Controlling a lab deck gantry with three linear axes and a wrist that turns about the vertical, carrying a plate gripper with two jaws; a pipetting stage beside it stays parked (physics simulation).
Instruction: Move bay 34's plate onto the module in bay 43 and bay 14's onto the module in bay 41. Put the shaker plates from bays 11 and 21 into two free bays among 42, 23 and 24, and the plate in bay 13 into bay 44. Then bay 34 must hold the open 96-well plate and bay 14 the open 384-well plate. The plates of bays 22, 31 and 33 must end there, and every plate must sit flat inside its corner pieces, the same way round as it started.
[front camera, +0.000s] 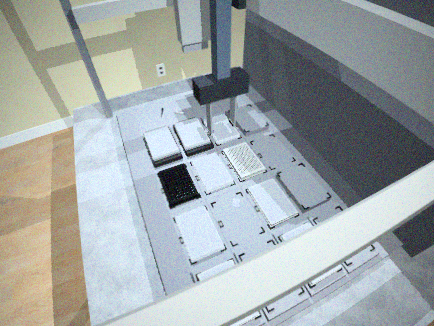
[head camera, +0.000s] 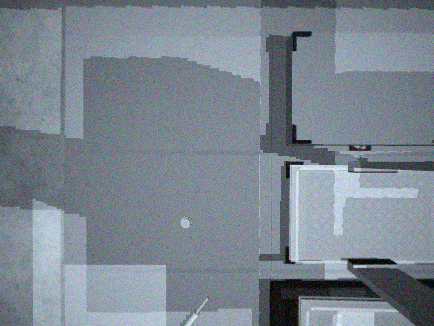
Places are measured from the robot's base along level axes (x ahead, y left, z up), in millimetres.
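Pixels of known places: gripper, fingertip midpoint: (front camera: 221, 127) (head camera: 368, 215); robot's base, link origin: (front camera: 146, 140).
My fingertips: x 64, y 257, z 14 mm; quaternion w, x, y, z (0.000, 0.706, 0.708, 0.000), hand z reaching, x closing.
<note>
For each thing: its top centre in the pictures, then the offset to it from my fingertips. "spot": a spot on its surface instead.
- lidded plate, top centre: (head camera: 368, 215) (front camera: 221, 126) dy +0, dx +0, dz +0 mm
- bay 11, surface spot: (front camera: 162, 142) spot: dy -212, dx +11, dz +22 mm
- bay 21, surface spot: (front camera: 193, 132) spot: dy -105, dx +9, dz +23 mm
- open 96-well plate, top centre: (front camera: 177, 182) dy -214, dx +164, dz +0 mm
- open 384-well plate, top centre: (front camera: 243, 158) dy +0, dx +164, dz +0 mm
- bay 22, surface spot: (front camera: 215, 172) spot: dy -101, dx +177, dz +0 mm
- bay 13, surface spot: (front camera: 200, 234) spot: dy -213, dx +339, dz +0 mm
- bay 33, surface spot: (front camera: 273, 202) spot: dy -2, dx +337, dz +0 mm
- bay 14, surface spot: (front camera: 217, 270) spot: dy -213, dx +440, dz +15 mm
- bay 34, surface spot: (front camera: 296, 231) spot: dy -2, dx +437, dz +15 mm
- bay 41, top centre: (head camera: 375, 87) (front camera: 248, 117) dy +107, dx +0, dz +8 mm
- bay 43, surface spot: (front camera: 305, 189) spot: dy +100, dx +342, dz +5 mm
- Bay 42, surface spot: (front camera: 279, 151) spot: dy +128, dx +175, dz -14 mm
- bay 23, surface spot: (front camera: 237, 217) spot: dy -106, dx +329, dz -14 mm
My gripper (front camera: 220, 130) (head camera: 372, 215) is down at bay 31, its jaws against the long sides of a lidded plate (front camera: 226, 132) (head camera: 320, 215) that sits inside its corner pieces. Shaker plates stand in bay 11 (front camera: 162, 142) and bay 21 (front camera: 193, 132). The open 96-well plate (front camera: 179, 184) is black, in bay 12; the open 384-well plate (front camera: 244, 161) is in bay 32. Pale plates are in bay 22 (front camera: 215, 172), bay 13 (front camera: 200, 234), bay 33 (front camera: 273, 202), bay 14 (front camera: 217, 270) and bay 34 (front camera: 296, 231). Modules are in bay 41 (head camera: 380, 110) and bay 43 (front camera: 305, 189).
Bay 42 (front camera: 279, 151) and bay 23 (front camera: 237, 217) show corner pieces without plates. A pale rail (front camera: 280, 260) crosses the front view and hides parts of the nearest bays. The parked pipetting stage (front camera: 191, 27) hangs behind the gripper.
</note>
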